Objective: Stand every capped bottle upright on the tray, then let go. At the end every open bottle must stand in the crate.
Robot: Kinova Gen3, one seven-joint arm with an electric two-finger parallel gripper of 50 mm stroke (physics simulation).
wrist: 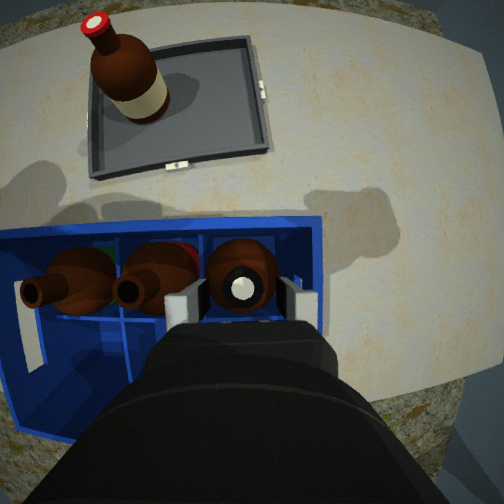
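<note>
A brown bottle with a red cap point(129, 75) stands upright on the grey tray point(177, 107), in its left half. The blue crate point(160, 300) holds three brown bottles in its back row. Two are open-necked: one in the left cell point(70, 287) and one in the middle cell point(155, 285). The third bottle point(243, 282), in the right cell, has a black cap with a white centre. My gripper point(242, 300) is open directly over this capped bottle, with one finger on each side and a gap to the cap on both sides.
The crate's front cells are hidden by my wrist or look empty. The tray has free floor to the right of the red-capped bottle. The table's edge runs along the right and lower right.
</note>
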